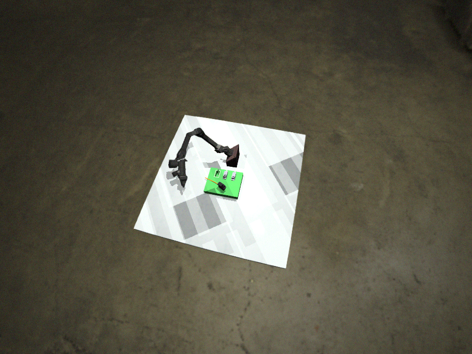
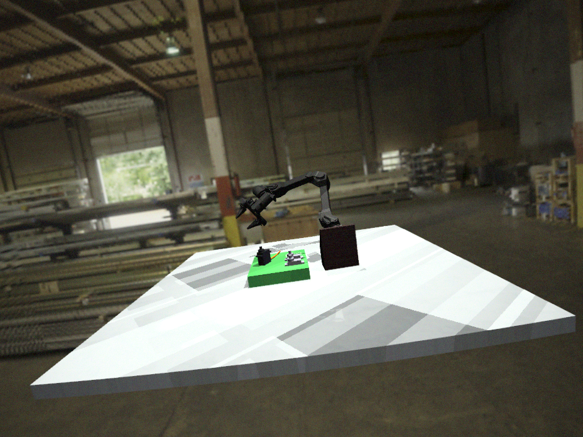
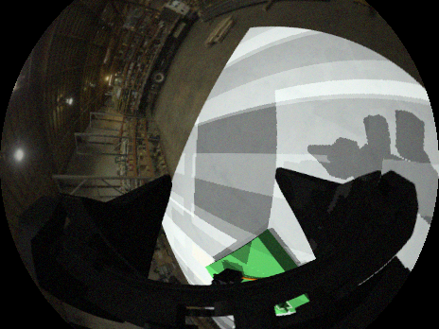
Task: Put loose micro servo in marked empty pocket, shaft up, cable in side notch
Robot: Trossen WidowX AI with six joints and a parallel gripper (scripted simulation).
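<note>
My gripper tip is 12 cm past the green deck, 29 cm to the right of it and 17 cm above it.
</note>
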